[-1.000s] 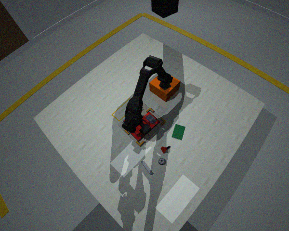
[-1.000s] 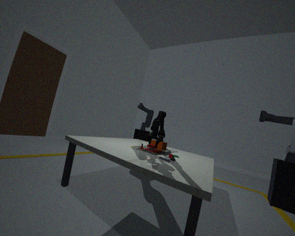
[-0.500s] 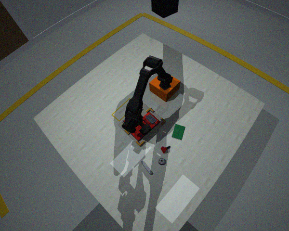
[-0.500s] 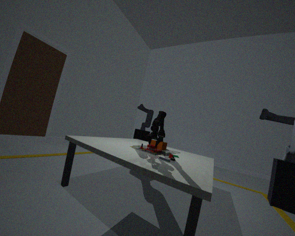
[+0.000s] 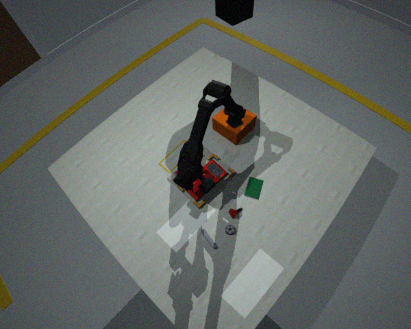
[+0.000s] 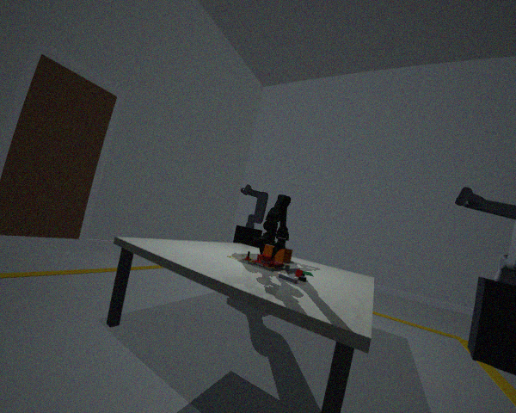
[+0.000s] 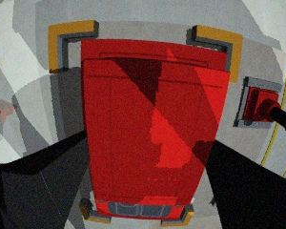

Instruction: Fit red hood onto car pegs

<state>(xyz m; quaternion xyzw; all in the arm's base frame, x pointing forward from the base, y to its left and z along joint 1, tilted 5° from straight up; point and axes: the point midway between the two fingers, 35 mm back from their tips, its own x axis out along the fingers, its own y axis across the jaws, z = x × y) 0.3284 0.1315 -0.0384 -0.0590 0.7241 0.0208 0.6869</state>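
The grey engine block lies 30 mm below my gripper tip. Also, from my gripper tip: grey bar 110 mm ahead, 230 mm to the left, 40 mm below; then red hood right at my gripper tip; then green card 200 mm behind, 170 mm to the left, 50 mm below.
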